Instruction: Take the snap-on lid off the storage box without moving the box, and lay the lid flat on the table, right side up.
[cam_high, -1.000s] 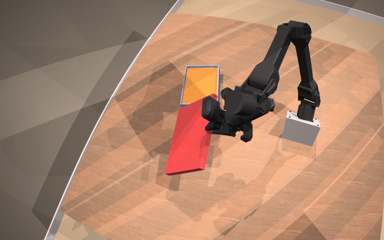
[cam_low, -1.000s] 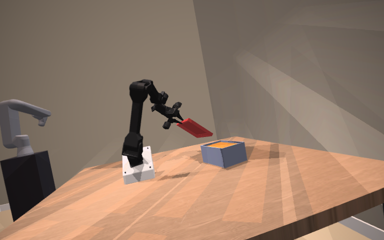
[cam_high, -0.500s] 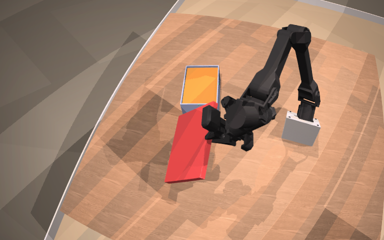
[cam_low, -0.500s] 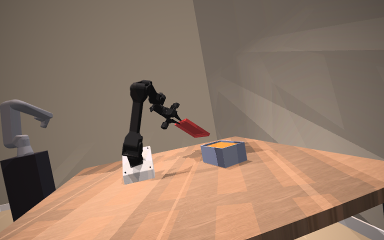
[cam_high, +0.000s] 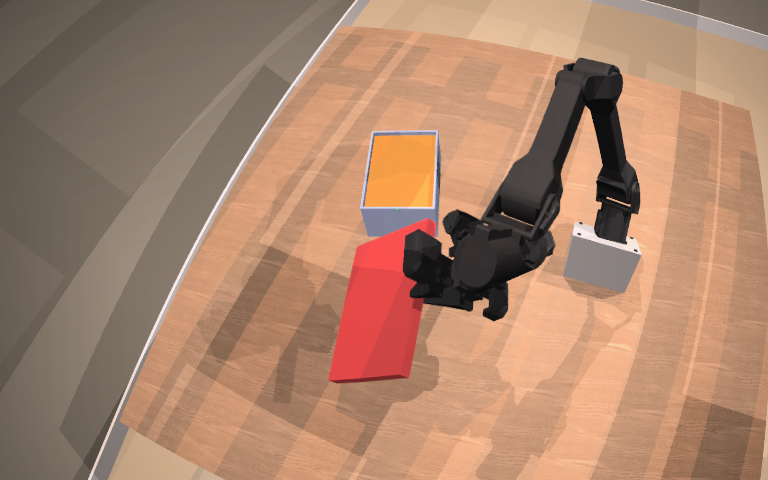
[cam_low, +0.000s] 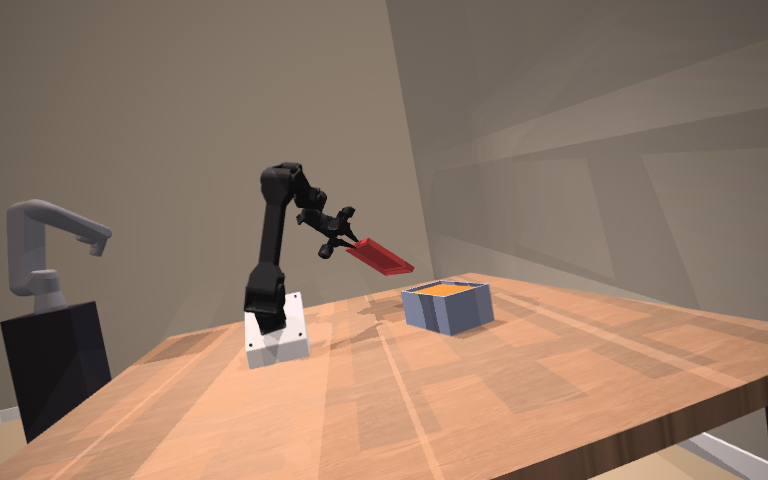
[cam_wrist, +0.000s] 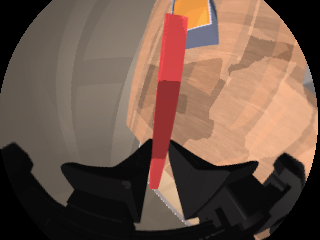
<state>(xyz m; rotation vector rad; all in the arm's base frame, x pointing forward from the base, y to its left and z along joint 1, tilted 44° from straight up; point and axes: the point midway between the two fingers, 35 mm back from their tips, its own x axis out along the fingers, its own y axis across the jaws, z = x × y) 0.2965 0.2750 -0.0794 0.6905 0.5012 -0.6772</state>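
Now: the red lid 60 mm ahead of my gripper tip and 50 mm below it. Round my gripper tip: blue-grey storage box 130 mm ahead, 340 mm to the right, 190 mm below.
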